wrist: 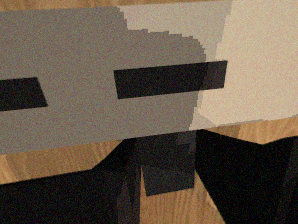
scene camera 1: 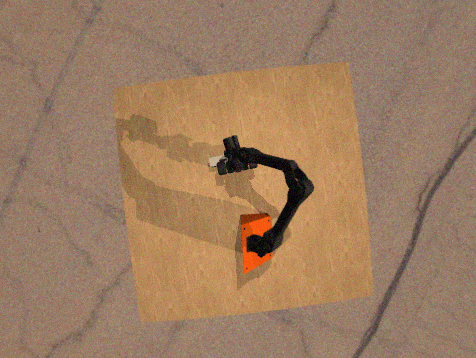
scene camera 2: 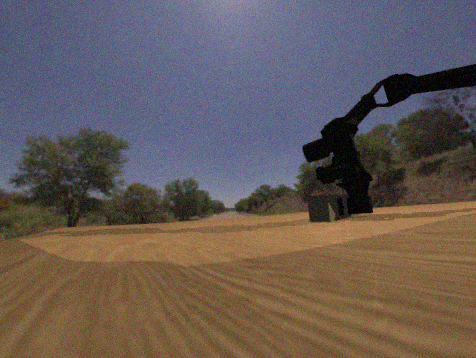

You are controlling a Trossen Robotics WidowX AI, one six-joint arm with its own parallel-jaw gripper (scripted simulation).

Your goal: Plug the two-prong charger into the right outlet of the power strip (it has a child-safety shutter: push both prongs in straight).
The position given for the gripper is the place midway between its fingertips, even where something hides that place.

In view: the gripper [scene camera 2: 361, 209] and a two-prong charger [wrist: 168, 160].
The gripper shows as well in the wrist view [wrist: 158, 133].
